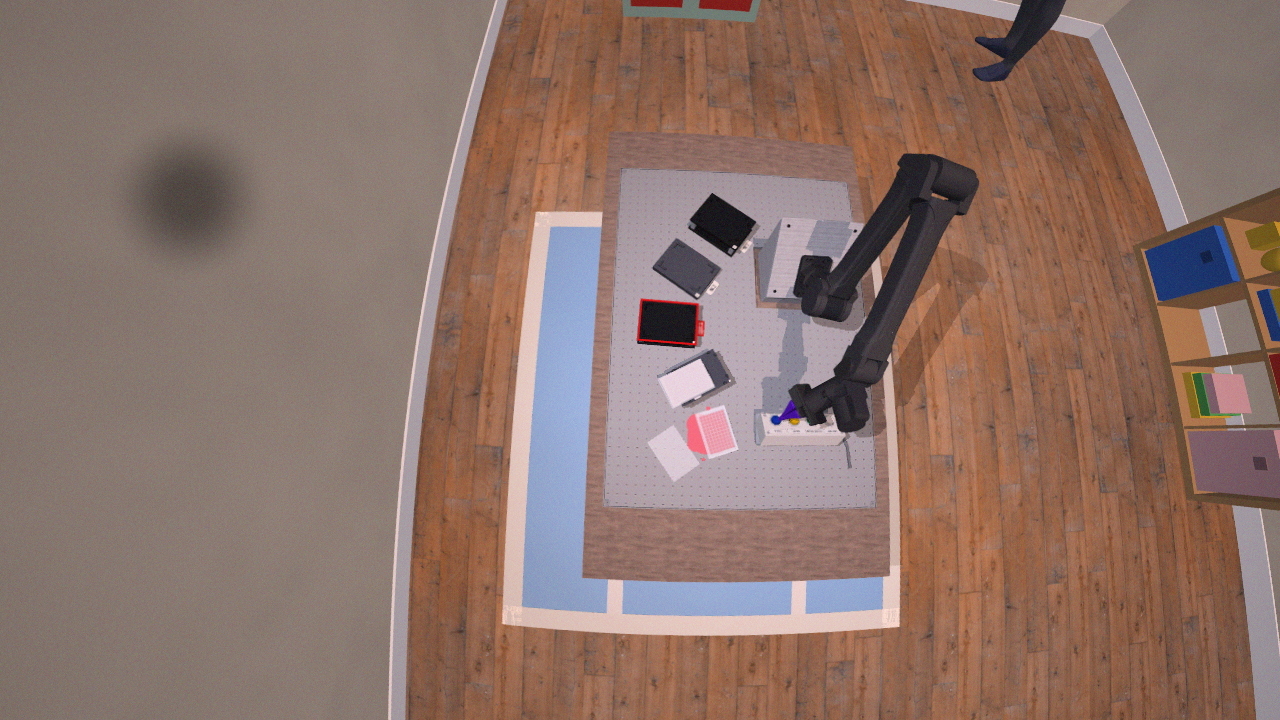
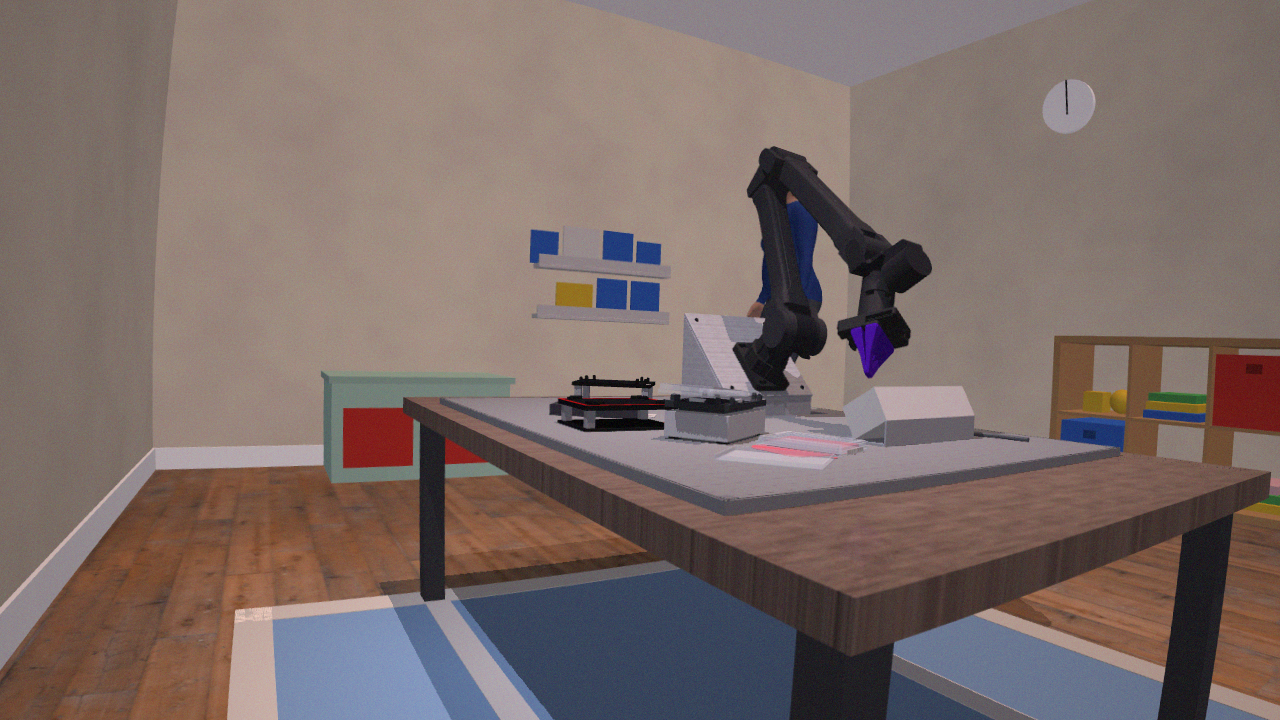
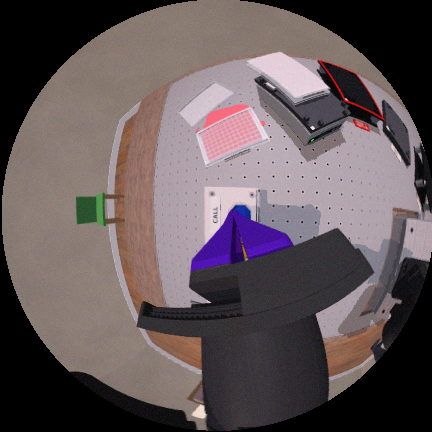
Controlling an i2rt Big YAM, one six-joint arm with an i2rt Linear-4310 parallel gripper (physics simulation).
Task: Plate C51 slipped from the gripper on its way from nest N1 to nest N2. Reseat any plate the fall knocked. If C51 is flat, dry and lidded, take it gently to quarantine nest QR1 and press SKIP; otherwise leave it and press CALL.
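Frame: origin at the arm's base, x ahead, y left, z up, level; metres.
Seen in the pictures: gripper, fingertip midpoint: [image 1: 779, 419] [image 2: 868, 375] [image 3: 233, 214]; arm's base, link origin: [image 1: 811, 276] [image 2: 758, 368].
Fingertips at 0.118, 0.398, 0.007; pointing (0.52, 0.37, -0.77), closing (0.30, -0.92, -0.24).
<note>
Pixels of each thing's middle, then the offset from my fingertips to it, as dx, dy, dz. "pt": a spot on its surface instead. Level surfaces: height alone.
- blue button, body centre: [image 3: 239, 214] [image 1: 775, 420] -0.002, +0.002, -0.034
- white button box, body centre: [image 2: 911, 412] [image 3: 227, 259] [image 1: 799, 429] -0.077, +0.024, -0.056
- pink-filled gridded plate, body centre: [image 2: 812, 443] [image 3: 228, 134] [image 1: 716, 431] +0.144, +0.032, -0.090
- clear lid, body centre: [image 2: 775, 457] [image 1: 673, 453] [image 3: 203, 101] +0.262, +0.092, -0.094
- white lidded plate, body centre: [image 2: 706, 392] [image 3: 287, 72] [image 1: 686, 382] +0.235, -0.094, -0.030
- dark-topped nest, surface spot: [image 3: 327, 114] [image 1: 719, 368] pt +0.147, -0.137, -0.043
- red-rimmed black nest, body centre: [image 2: 618, 411] [image 1: 667, 323] +0.283, -0.267, -0.075
- dark grey nest, body centre: [image 2: 599, 407] [image 1: 686, 267] +0.227, -0.443, -0.085
- pegboard, surface height: dz -0.097
My gripper [image 1: 780, 417] [image 2: 869, 374] [image 3: 233, 214] is shut and empty, purple tips down, above the blue button [image 1: 776, 420] [image 3: 242, 210] of the white button box [image 1: 801, 437] [image 2: 926, 428] [image 3: 212, 196]. "CALL" is printed beside that button; contact cannot be told. A pink-filled gridded plate [image 1: 716, 432] [image 3: 233, 136] lies on the board beside a red spill [image 1: 694, 433] [image 3: 227, 113]. A clear lid [image 1: 673, 453] [image 2: 771, 460] [image 3: 205, 104] lies apart from it. A white lidded plate [image 1: 685, 383] [image 3: 290, 75] sits off-centre on a dark-topped nest [image 1: 716, 365] [image 3: 327, 114], overhanging one side.
A red-rimmed black nest [image 1: 668, 322] [image 3: 352, 90], a dark grey nest [image 1: 685, 267] [image 3: 396, 128] and a black nest [image 1: 722, 223] stand further along the pegboard [image 1: 644, 197]. A white slanted panel [image 1: 792, 259] [image 2: 707, 349] stands by the arm's base. A person's legs [image 1: 1024, 40] show beyond the table.
</note>
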